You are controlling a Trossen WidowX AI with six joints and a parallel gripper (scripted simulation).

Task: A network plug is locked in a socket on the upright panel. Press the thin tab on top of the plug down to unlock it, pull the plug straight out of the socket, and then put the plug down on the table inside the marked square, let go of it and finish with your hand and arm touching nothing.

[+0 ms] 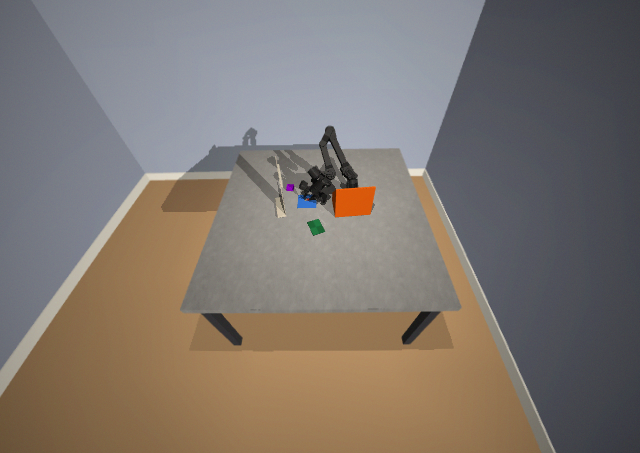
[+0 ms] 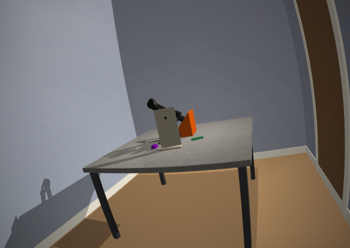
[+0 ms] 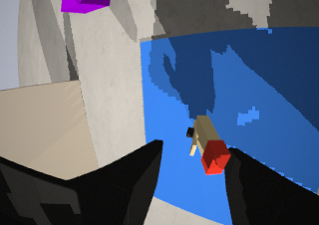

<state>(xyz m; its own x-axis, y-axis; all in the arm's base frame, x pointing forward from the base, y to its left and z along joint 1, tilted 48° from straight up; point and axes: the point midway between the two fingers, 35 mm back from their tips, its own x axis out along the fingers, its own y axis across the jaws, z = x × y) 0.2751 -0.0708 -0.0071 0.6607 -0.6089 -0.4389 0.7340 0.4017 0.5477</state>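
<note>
Now: gripper tip 2 cm above the blue marked square. Also, from my gripper tip: beige panel (14 cm ahead, 5 cm to the left, 13 cm above).
</note>
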